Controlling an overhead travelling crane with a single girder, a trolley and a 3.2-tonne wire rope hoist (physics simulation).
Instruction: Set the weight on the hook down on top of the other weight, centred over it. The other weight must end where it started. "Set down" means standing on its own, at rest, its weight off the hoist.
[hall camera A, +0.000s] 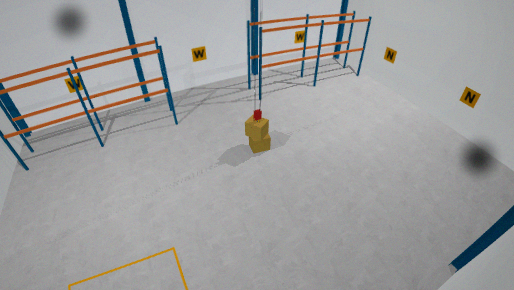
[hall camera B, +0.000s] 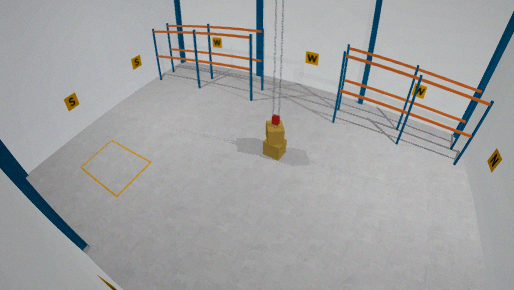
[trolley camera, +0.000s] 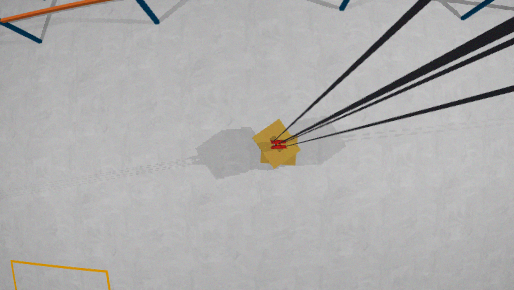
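Note:
The upper yellow weight (hall camera A: 256, 130) (hall camera B: 275, 134) (trolley camera: 270, 132) hangs from or rests under the red hook block (hall camera A: 257, 115) (hall camera B: 275, 120) (trolley camera: 278, 144). The hook is joined to this weight, and the ropes above look straight. The other yellow weight (hall camera A: 260, 145) (hall camera B: 274, 149) (trolley camera: 292, 161) stands on the floor directly below. The upper weight is turned relative to it, and sits slightly left of it in hall camera A. The two overlap in every view; whether they touch cannot be told. In the trolley camera the upper one hides most of the lower.
Blue and orange racks (hall camera A: 169, 85) (hall camera A: 260, 65) (hall camera B: 251, 67) (hall camera B: 342, 85) stand along the W wall, well behind the weights. A yellow outlined square (hall camera A: 121, 267) (hall camera B: 96, 154) (trolley camera: 59, 266) is marked on the floor. Shadows lie on both sides of the weights.

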